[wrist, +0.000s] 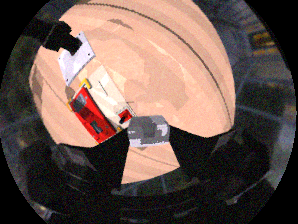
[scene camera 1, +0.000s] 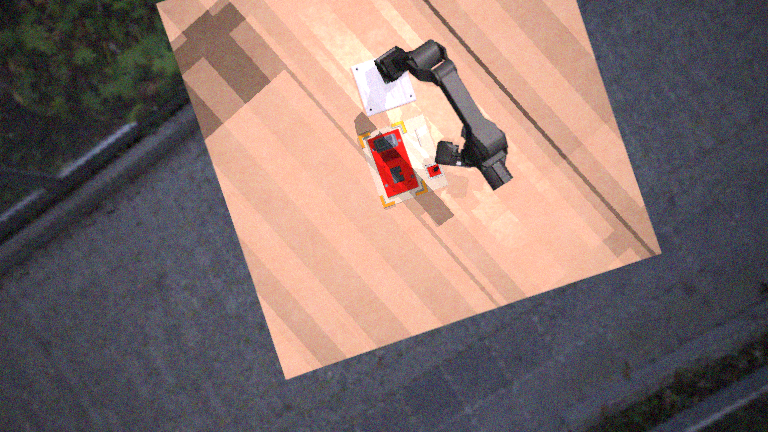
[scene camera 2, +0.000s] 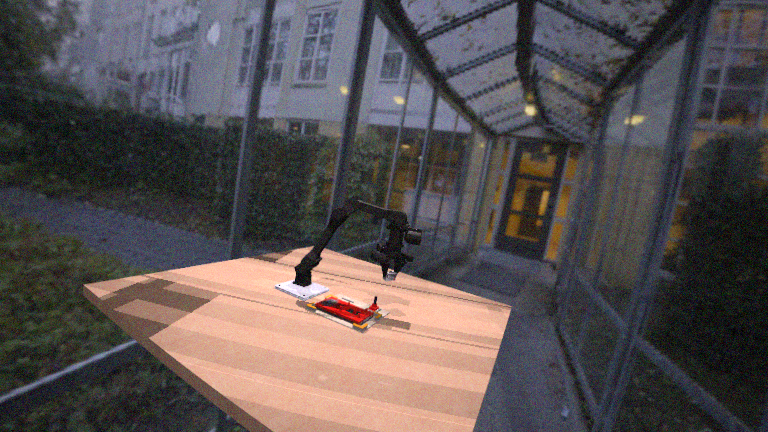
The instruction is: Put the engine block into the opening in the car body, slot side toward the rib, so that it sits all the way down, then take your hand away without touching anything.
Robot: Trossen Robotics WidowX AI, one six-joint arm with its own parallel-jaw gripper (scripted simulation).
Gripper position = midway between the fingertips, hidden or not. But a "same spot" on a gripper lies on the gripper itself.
The gripper shows in the wrist view, in scene camera 1 (pixel 463 161) and in scene camera 2. A red car body shows in the wrist view, in scene camera 1 and in scene camera 2 (pixel 347 312). The same spot on the gripper: (wrist: pixel 199 157) is (scene camera 2: pixel 396 261). One and the same spot on the red car body: (wrist: pixel 83 105) is (scene camera 1: pixel 391 146).
